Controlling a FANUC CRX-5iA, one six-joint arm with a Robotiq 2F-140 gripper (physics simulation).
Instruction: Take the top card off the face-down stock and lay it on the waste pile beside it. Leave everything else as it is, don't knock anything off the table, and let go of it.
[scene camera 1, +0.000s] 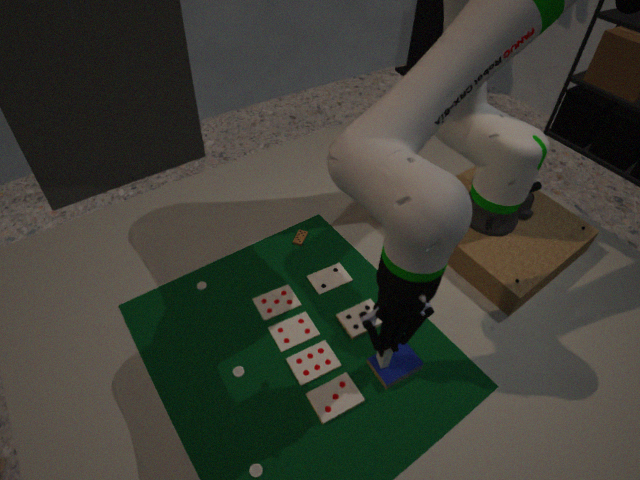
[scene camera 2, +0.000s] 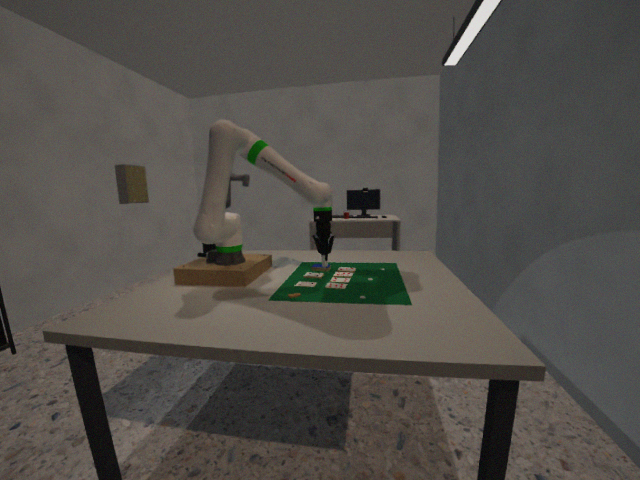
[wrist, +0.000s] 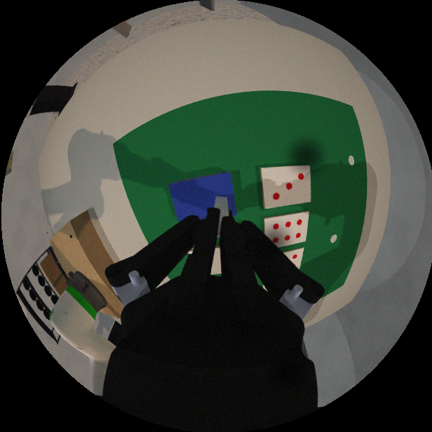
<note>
The pictures show: the gripper and a green mat.
The gripper also shows in the wrist view.
</note>
